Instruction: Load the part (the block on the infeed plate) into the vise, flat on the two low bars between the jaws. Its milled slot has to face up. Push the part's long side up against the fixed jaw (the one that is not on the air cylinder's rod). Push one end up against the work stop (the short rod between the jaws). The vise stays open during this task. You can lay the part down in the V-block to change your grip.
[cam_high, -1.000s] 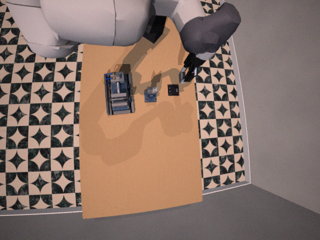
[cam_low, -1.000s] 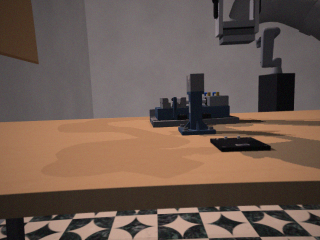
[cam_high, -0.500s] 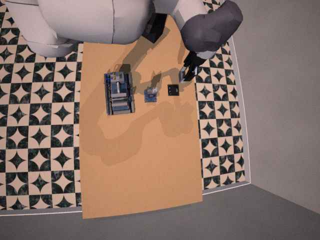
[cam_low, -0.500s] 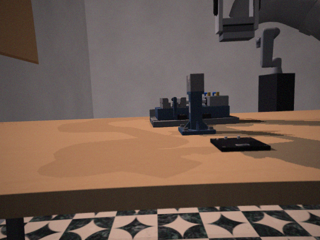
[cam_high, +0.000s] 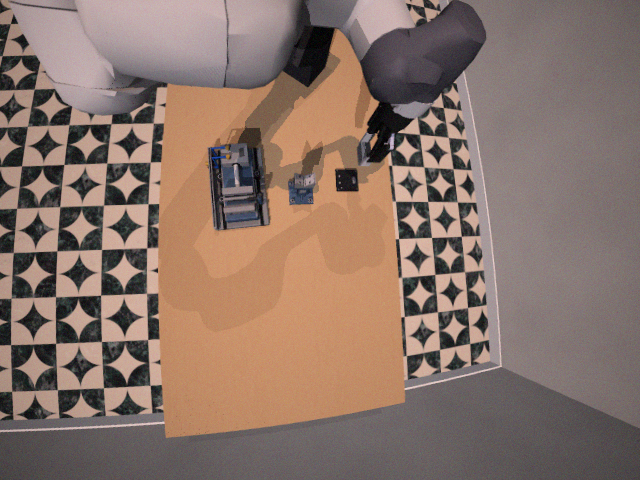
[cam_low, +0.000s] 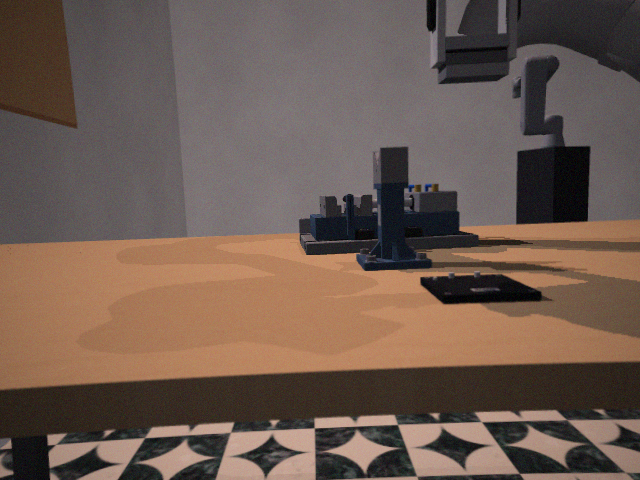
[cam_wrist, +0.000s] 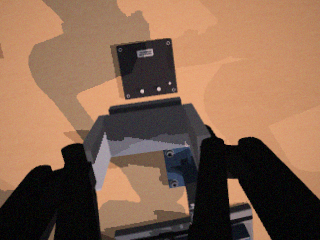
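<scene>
Right now the part is 10 mm to the left of my hand and 30 mm below it. The rest, counted from my hand: work stop (30 mm behind, 360 mm to the right, 170 mm below); infeed plate (10 mm ahead, 10 mm to the left, 250 mm below); air cylinder rod (130 mm behind, 380 mm to the right, 180 mm below).
</scene>
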